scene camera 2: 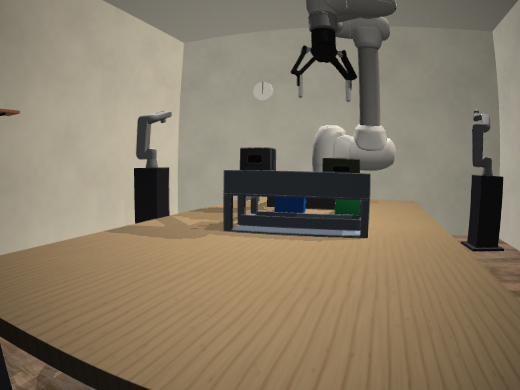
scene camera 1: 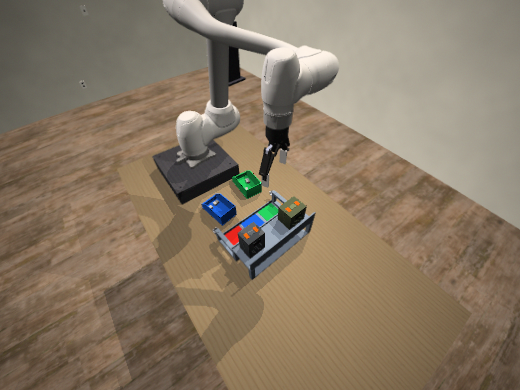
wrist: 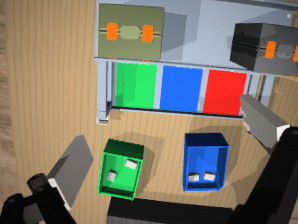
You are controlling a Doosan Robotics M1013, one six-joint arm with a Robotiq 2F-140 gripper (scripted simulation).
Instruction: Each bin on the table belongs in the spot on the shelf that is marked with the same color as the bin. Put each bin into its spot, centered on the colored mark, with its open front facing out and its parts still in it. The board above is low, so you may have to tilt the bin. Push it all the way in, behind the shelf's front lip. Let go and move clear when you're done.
Labels:
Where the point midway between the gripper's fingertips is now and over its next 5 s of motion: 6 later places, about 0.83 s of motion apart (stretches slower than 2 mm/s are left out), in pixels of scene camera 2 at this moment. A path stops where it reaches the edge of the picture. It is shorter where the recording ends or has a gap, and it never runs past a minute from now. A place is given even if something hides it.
The gripper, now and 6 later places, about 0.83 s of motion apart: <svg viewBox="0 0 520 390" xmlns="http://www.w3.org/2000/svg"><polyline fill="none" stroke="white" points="325,98 309,126 304,157 304,164 304,171 304,178 304,188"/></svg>

